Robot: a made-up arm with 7 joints.
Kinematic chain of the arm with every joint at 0, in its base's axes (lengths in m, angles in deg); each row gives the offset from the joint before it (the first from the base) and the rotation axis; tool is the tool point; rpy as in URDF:
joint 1: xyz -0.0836 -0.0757 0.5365 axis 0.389 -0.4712 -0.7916
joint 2: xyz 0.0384 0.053 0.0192 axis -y
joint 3: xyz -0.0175 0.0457 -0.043 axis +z
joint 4: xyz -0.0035 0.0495 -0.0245 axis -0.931 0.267 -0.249
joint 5: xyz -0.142 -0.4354 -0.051 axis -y
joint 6: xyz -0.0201 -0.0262 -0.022 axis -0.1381 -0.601 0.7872
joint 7: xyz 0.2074 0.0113 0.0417 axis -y
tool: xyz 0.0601 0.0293 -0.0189 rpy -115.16 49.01 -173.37
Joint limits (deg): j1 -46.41..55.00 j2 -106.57..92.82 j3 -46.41..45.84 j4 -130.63..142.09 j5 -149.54..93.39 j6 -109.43..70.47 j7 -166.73..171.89
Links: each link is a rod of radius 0.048 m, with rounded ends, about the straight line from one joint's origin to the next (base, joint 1, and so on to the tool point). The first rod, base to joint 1, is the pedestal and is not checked.
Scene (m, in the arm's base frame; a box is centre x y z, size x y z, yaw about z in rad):
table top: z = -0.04
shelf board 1: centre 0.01 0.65 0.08 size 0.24 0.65 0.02 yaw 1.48
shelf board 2: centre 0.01 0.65 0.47 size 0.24 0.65 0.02 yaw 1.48
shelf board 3: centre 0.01 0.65 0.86 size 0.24 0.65 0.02 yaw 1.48
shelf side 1: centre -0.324 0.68 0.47 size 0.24 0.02 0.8 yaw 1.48
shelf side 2: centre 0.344 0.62 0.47 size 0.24 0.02 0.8 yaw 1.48
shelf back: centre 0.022 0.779 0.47 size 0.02 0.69 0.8 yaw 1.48
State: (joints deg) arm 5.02 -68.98 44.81 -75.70 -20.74 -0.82 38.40
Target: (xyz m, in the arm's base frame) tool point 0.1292 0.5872 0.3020
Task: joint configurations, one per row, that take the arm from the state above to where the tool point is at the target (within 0.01 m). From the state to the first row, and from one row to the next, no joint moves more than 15 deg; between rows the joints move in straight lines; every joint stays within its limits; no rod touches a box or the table.
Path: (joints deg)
1: 16.48 -60.18 40.04 -84.72 -23.46 -14.35 37.32
2: 27.95 -51.39 35.28 -93.73 -26.19 -27.87 36.24
3: 39.41 -42.59 30.51 -102.75 -28.91 -41.40 35.17

